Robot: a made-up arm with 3 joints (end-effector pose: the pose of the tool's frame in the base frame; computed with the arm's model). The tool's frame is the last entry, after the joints.
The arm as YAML. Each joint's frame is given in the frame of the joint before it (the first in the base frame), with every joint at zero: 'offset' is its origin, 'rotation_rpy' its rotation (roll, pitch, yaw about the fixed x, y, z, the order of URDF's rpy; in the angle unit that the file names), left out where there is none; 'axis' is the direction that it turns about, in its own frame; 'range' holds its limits. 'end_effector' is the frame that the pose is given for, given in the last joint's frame.
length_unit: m
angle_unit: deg
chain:
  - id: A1
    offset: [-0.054, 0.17, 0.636]
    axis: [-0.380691, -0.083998, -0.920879]
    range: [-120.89, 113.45]
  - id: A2
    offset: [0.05, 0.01, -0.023]
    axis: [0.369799, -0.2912, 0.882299]
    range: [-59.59, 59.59]
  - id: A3
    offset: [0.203, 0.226, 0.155]
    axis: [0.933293, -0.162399, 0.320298]
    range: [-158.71, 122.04]
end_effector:
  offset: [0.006, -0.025, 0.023]
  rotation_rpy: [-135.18, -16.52, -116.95]
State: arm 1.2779 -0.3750 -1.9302
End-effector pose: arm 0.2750 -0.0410 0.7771 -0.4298 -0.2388 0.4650
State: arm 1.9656 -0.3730 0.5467
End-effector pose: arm 0.0482 -0.1088 0.8603 -1.8475 0.1678 2.2747
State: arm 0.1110 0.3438 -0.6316
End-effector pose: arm 0.1363 0.4101 0.8379 -1.9979 -0.6882 -2.2484
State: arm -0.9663 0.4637 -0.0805
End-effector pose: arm -0.0956 0.3542 0.9310 -2.2126 0.2039 -0.7833
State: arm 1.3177 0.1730 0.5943
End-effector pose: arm 0.2591 0.1024 0.7875 -2.0448 0.0356 -2.8459
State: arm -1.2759 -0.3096 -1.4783
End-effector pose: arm -0.0556 0.4991 0.8781 -1.3372 -1.1577 -2.3232
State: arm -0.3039 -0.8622 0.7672
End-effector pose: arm 0.3022 0.2899 0.6624 -2.6096 0.0870 -2.2954
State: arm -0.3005 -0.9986 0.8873
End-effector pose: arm 0.3127 0.2540 0.6421 -2.6093 0.1312 -2.3928
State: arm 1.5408 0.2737 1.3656
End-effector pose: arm 0.2486 0.0666 0.7834 -1.9230 0.5642 -2.3731
